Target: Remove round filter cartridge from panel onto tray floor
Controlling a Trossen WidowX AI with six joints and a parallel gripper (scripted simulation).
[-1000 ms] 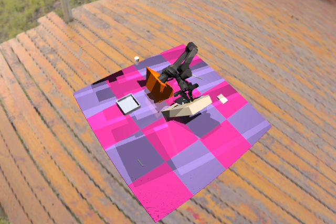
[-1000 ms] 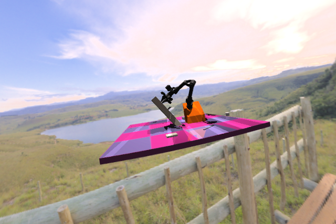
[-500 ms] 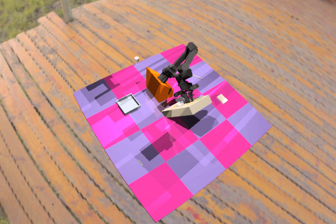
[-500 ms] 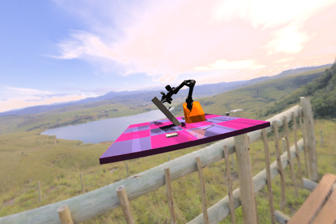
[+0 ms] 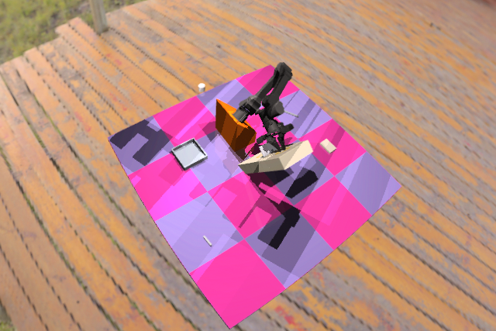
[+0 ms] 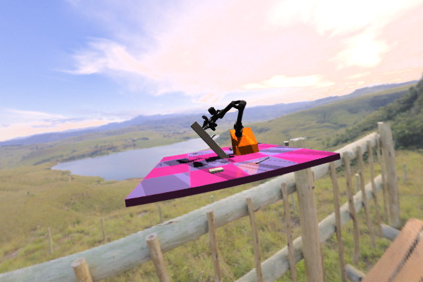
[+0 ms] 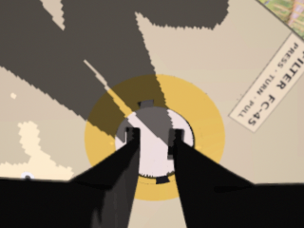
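My gripper tip is 10 mm short of the round filter cartridge and 10 mm above it. From my gripper tip the other things lie so: white block: 30 mm ahead, 440 mm to the left, 280 mm below; grey square tray: 420 mm behind, 260 mm to the right, 280 mm below; short stick: 50 mm ahead, 490 mm to the right, 290 mm below.
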